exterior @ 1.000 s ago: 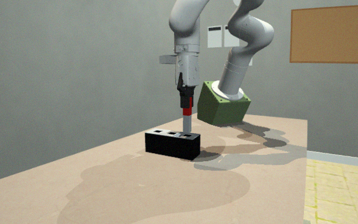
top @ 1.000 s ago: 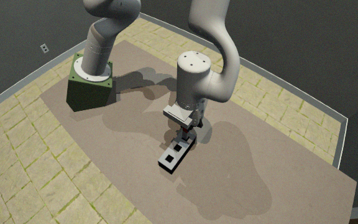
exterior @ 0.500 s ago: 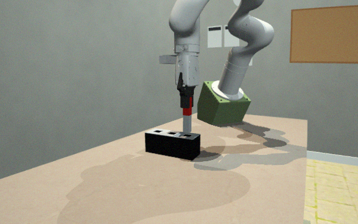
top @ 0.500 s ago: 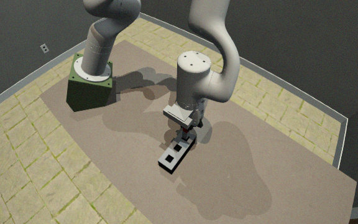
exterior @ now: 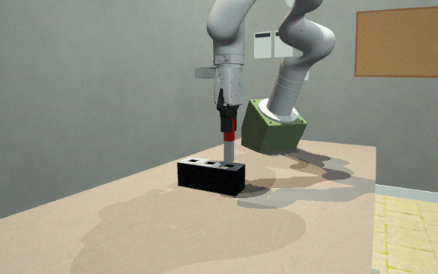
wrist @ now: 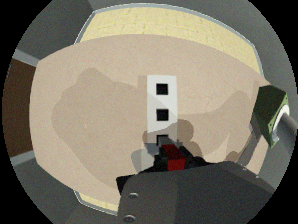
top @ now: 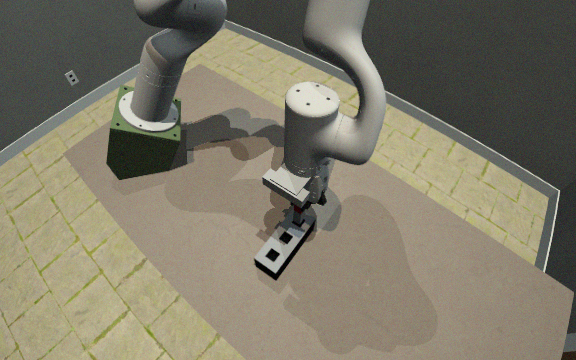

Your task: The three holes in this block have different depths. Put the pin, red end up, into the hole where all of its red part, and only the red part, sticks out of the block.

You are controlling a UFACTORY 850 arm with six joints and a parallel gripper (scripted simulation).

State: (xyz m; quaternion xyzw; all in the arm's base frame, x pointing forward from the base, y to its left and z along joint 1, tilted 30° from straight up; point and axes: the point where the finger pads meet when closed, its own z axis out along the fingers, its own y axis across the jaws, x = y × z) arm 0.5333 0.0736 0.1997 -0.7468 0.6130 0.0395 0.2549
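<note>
My hand is 20 mm above the pin. From my hand the other things lie so: black block: 150 mm below, 60 mm to the right, 20 mm ahead.
</note>
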